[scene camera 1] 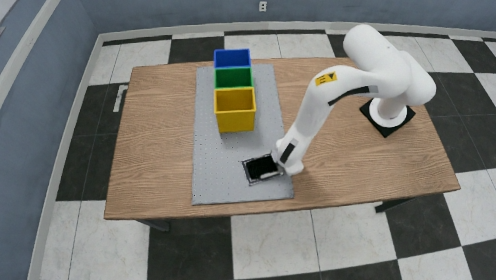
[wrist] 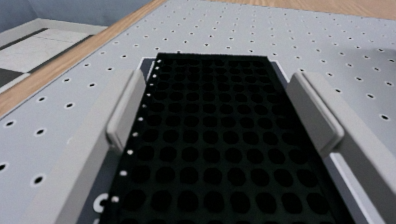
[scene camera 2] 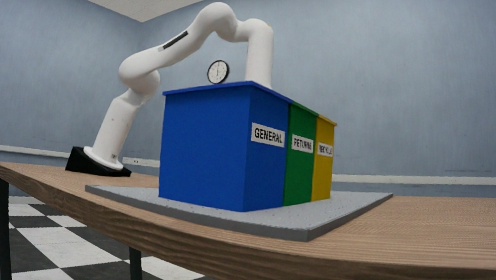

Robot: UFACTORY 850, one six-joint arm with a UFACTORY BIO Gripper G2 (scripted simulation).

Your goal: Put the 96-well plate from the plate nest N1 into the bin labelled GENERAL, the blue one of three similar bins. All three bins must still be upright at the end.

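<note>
A yellow bin and a blue general bin appear in the robot's pictures, as do a green bin and a black 96-well plate.
</note>
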